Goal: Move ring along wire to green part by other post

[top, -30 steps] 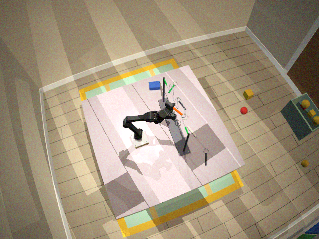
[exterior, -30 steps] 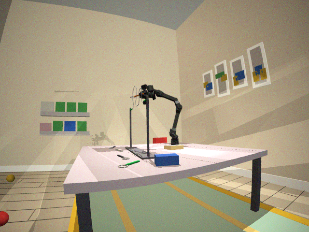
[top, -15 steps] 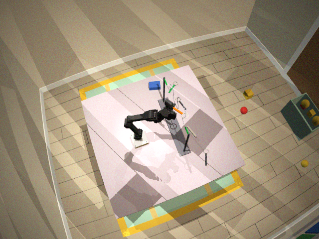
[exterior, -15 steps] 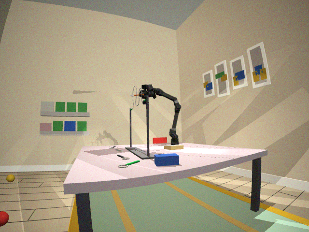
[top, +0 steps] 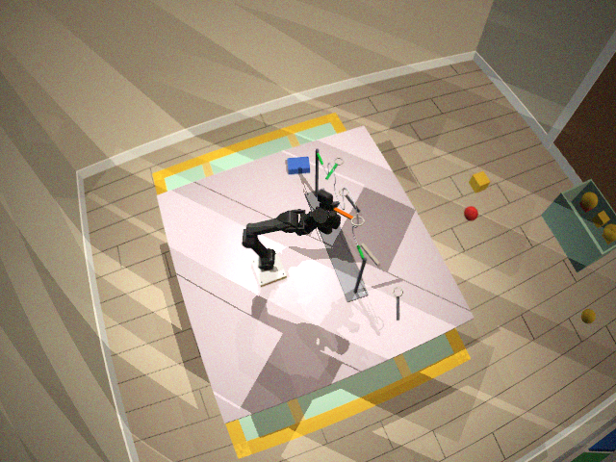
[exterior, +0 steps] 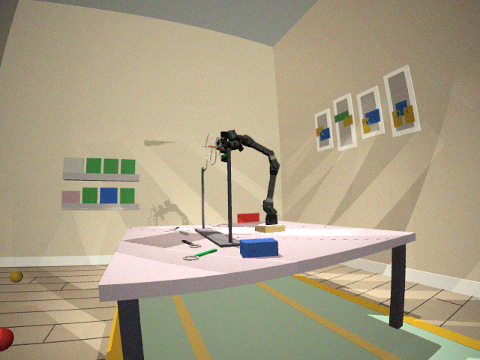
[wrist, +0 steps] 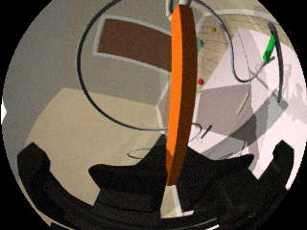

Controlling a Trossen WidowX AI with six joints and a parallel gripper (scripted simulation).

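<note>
My gripper tip is now 1 cm short of the orange-handled ring, 9 cm to the left of it and 3 cm below it. The rest, counted from my gripper tip: white stick 18 cm ahead, 6 cm to the right, 49 cm below; then dark-handled ring 24 cm ahead, 32 cm to the right, 49 cm below; then green-handled ring 16 cm ahead, 51 cm to the left, 49 cm below.
</note>
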